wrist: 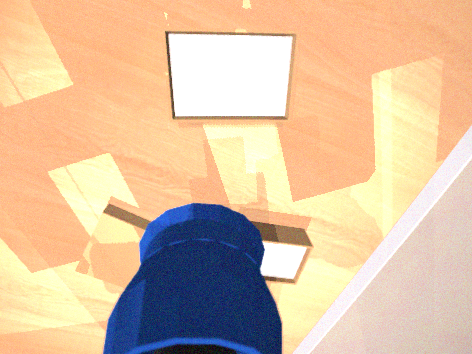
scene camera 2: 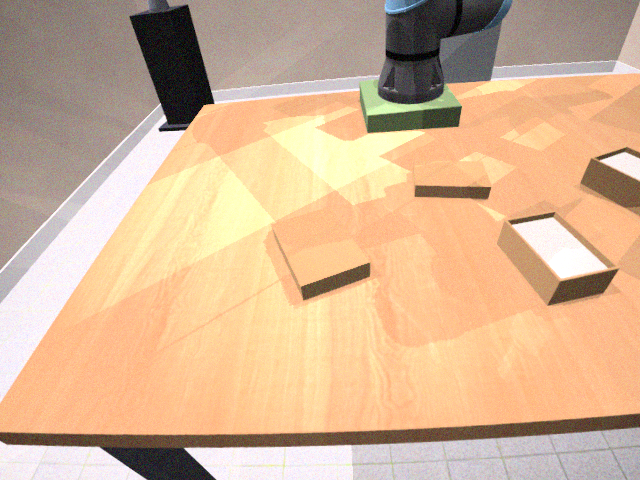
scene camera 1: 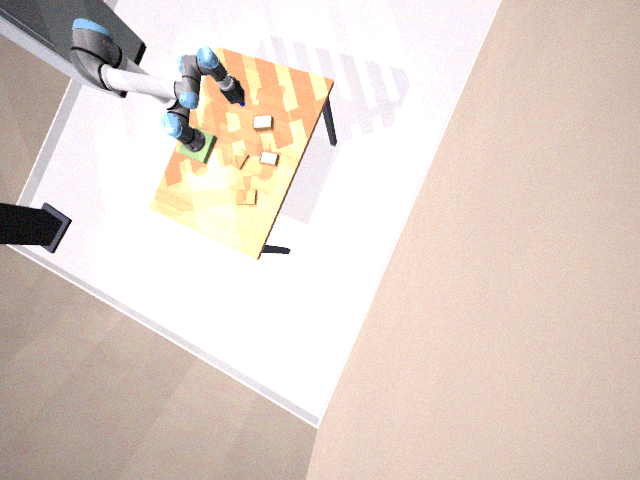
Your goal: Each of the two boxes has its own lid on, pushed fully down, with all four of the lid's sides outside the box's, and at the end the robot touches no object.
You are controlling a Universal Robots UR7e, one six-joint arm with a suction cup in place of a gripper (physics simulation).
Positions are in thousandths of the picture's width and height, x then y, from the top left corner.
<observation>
In view: my suction cup (wrist: 425,784), a smaller lid (scene camera 2: 674,374), a smaller box (scene camera 2: 877,551), a larger lid (scene camera 2: 502,532) and a larger box (wrist: 452,213).
The smaller lid shows as well in the wrist view (wrist: 238,719). The smaller box also shows in the wrist view (wrist: 609,705).
</observation>
